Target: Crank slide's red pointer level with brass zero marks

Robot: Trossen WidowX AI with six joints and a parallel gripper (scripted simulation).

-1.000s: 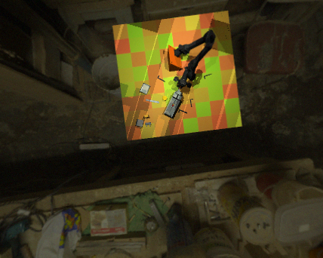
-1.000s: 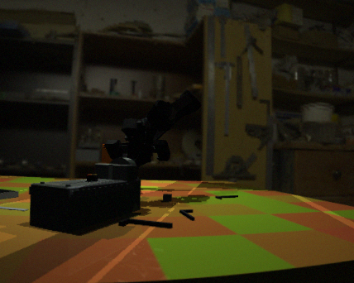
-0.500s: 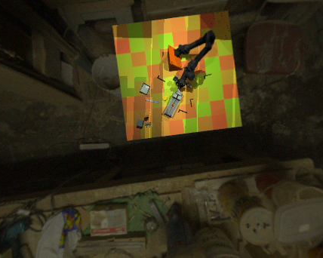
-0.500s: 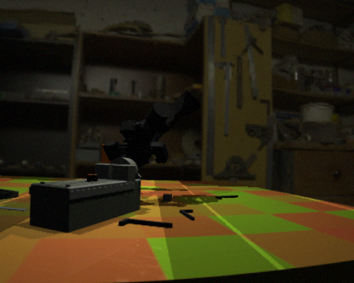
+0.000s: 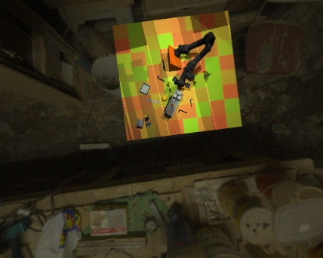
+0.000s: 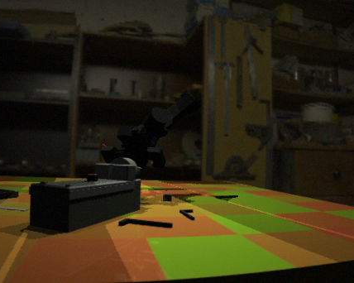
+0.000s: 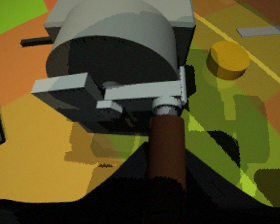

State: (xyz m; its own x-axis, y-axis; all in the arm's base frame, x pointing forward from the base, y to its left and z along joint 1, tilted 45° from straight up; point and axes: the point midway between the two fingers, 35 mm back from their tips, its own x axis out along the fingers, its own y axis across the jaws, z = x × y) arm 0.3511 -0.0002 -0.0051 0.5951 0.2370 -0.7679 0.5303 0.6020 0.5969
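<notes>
Right now my gripper tip is 80 mm past the small cube, 140 mm to the right of it and 60 mm above it. The rest, counted from my gripper tip: yellow disc (60 mm ahead, 140 mm to the right, 60 mm below); then brown crank handle (10 mm behind, 10 mm to the left, 30 mm above); then red pointer (160 mm ahead, 70 mm to the right, 10 mm above).
</notes>
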